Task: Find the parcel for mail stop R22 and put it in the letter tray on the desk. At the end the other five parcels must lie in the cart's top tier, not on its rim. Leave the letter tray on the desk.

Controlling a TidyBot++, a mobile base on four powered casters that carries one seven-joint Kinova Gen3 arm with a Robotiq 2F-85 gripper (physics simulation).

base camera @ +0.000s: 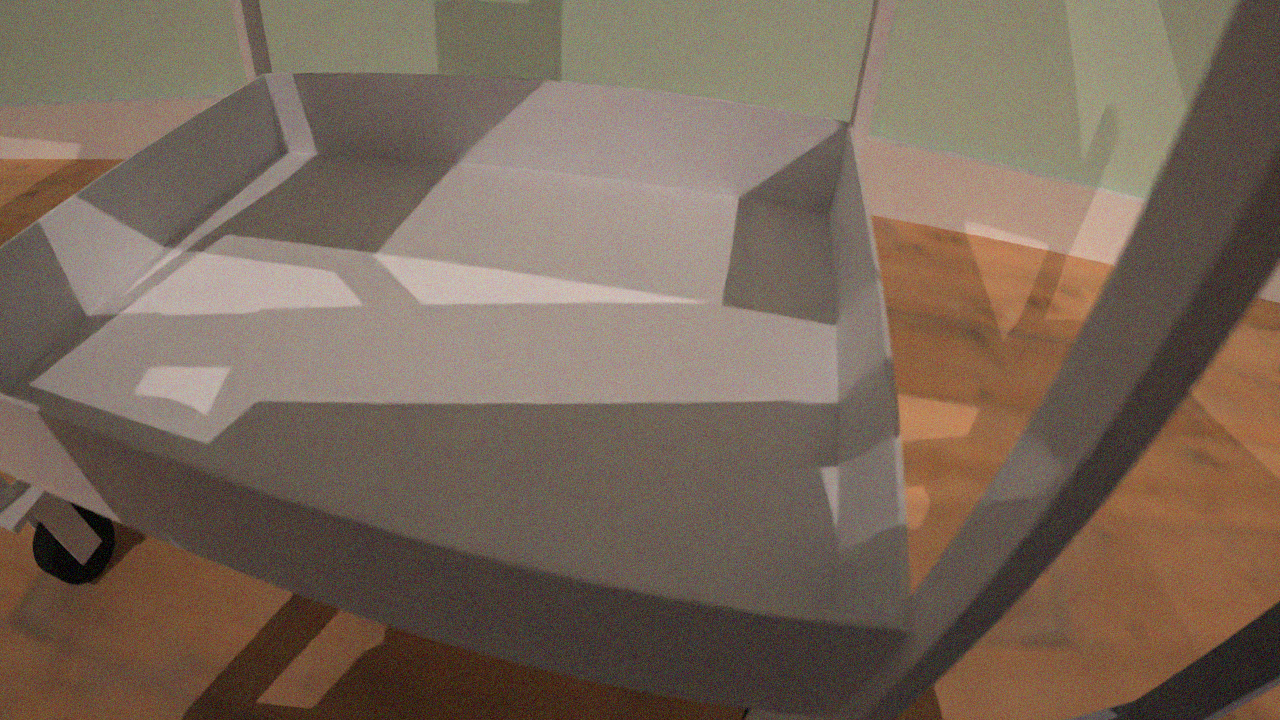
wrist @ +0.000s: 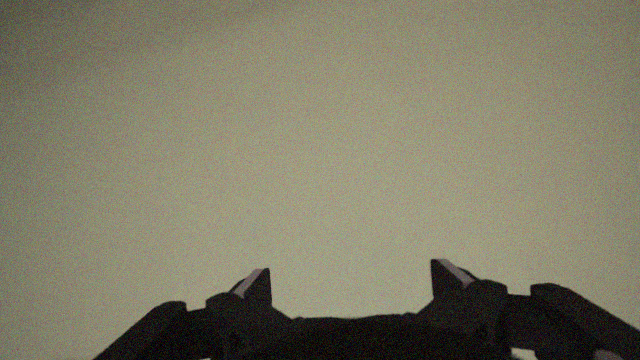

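Observation:
The cart's lower tier, a pale grey tray with raised walls, fills much of the base camera view, close in front of the base. No parcel shows in it. The cart's top tier, the parcels, the desk and the letter tray do not show in either view. My gripper is open, with its two dark fingers wide apart and plain green wall between and beyond them in the wrist view. Where the gripper is relative to the cart's top tier cannot be told.
A cart post rises very close at the right of the base camera view. Two thinner posts stand at the far corners. A black caster shows at the lower left. The green wall and its pale baseboard are close behind the cart.

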